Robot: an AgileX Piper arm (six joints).
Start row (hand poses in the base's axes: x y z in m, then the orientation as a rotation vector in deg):
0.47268 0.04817 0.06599 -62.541 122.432 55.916
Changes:
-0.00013 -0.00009 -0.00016 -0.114 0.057 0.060
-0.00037 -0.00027 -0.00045 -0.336 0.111 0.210
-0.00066 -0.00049 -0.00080 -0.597 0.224 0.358
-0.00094 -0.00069 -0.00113 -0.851 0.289 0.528
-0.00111 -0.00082 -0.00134 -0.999 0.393 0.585
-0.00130 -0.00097 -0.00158 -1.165 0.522 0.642
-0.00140 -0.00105 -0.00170 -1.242 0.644 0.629
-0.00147 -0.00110 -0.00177 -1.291 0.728 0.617
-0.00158 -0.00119 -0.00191 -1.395 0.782 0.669
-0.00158 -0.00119 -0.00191 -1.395 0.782 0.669
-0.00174 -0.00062 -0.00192 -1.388 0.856 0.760
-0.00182 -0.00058 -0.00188 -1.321 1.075 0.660
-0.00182 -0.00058 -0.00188 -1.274 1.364 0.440
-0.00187 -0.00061 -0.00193 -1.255 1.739 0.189
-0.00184 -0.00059 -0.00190 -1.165 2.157 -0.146
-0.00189 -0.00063 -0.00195 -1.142 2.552 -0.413
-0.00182 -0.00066 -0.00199 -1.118 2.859 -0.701
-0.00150 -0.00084 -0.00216 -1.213 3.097 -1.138
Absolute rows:
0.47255 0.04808 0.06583 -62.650 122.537 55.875
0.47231 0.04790 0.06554 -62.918 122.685 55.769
0.47202 0.04768 0.06519 -63.186 122.908 55.666
0.47174 0.04748 0.06486 -63.490 123.079 55.545
0.47157 0.04735 0.06465 -63.600 123.247 55.504
0.47138 0.04720 0.06441 -63.712 123.447 55.463
0.47128 0.04712 0.06429 -63.701 123.604 55.473
0.47121 0.04707 0.06422 -63.687 123.710 55.482
0.47110 0.04698 0.06408 -63.784 123.808 55.444
0.47110 0.04698 0.06408 -63.784 123.808 55.444
0.47094 0.04755 0.06407 -63.868 123.830 55.547
0.47086 0.04759 0.06411 -63.659 123.994 55.730
0.47086 0.04759 0.06411 -63.299 124.270 55.891
0.47081 0.04756 0.06406 -62.892 124.644 56.073
0.47084 0.04758 0.06409 -62.338 125.031 56.318
0.47079 0.04754 0.06404 -61.900 125.422 56.511
0.47086 0.04751 0.06400 -61.461 125.748 56.629
0.47118 0.04733 0.06383 -60.921 126.154 56.509

